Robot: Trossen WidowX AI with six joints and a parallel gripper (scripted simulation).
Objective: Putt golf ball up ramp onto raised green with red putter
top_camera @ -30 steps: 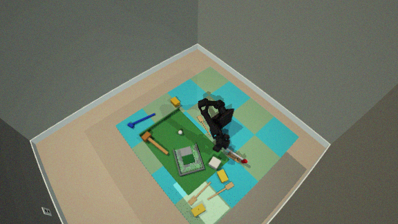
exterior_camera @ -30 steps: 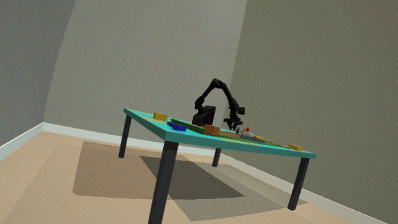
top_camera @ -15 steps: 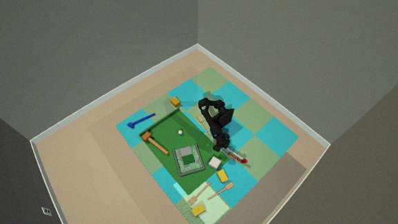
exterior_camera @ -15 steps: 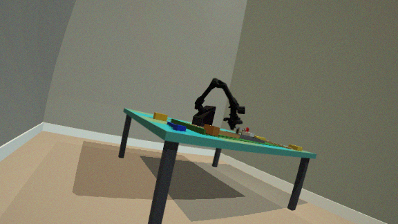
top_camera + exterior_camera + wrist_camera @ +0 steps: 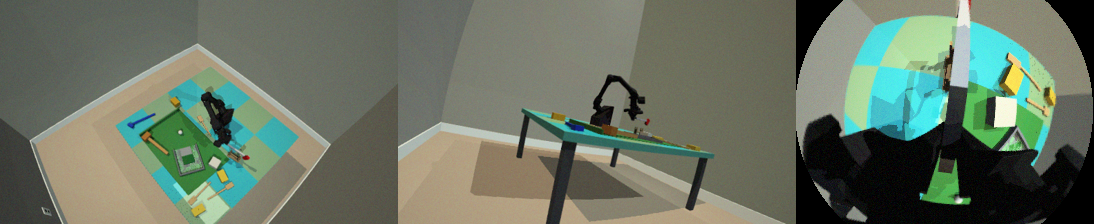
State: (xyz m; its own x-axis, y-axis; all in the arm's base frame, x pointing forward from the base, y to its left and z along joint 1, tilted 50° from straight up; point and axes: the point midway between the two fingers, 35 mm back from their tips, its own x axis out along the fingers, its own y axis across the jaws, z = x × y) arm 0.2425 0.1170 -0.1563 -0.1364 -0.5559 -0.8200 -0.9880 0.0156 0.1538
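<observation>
Right now the red putter is 110 mm to the left of my gripper tip, 30 mm above it and 20 mm behind it. Also, from my gripper tip: white block (150 mm ahead, 100 mm below, 50 mm to the left); then white golf ball (390 mm to the right, 150 mm ahead, 100 mm below); then yellow block (690 mm to the right, 100 mm below, 60 mm behind).
</observation>
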